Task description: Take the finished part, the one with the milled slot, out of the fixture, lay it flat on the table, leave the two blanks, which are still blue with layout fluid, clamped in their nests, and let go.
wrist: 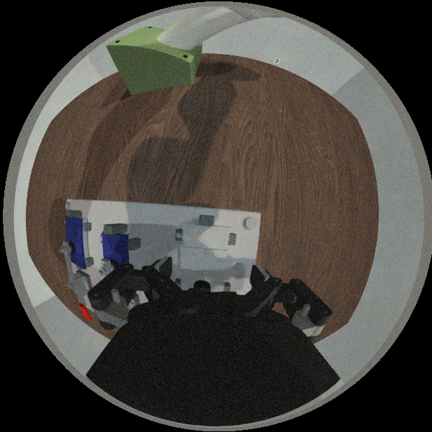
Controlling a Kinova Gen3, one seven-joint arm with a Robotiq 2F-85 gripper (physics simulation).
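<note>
The fixture plate (155,217) lies across the lower left of the wrist view. A pale grey part (205,259), close in colour to the plate, sits in the right nest between small grey locator blocks; a black clamp tip (202,286) shows at its near end, and its slot is hard to make out. Two blue blanks, one at the far left (76,242) and one beside it (115,246), sit in their nests; the near end of the second is hidden by the gripper. My gripper (211,270) is open and empty, its fingertips apart on either side of the pale part's near portion, above the plate.
A toggle clamp (80,281) with a red handle end (85,311) stands at the plate's left edge. A green block (160,67) with a pale arm link above it stands at the top left. The brown wooden table (310,175) extends beyond and right of the plate.
</note>
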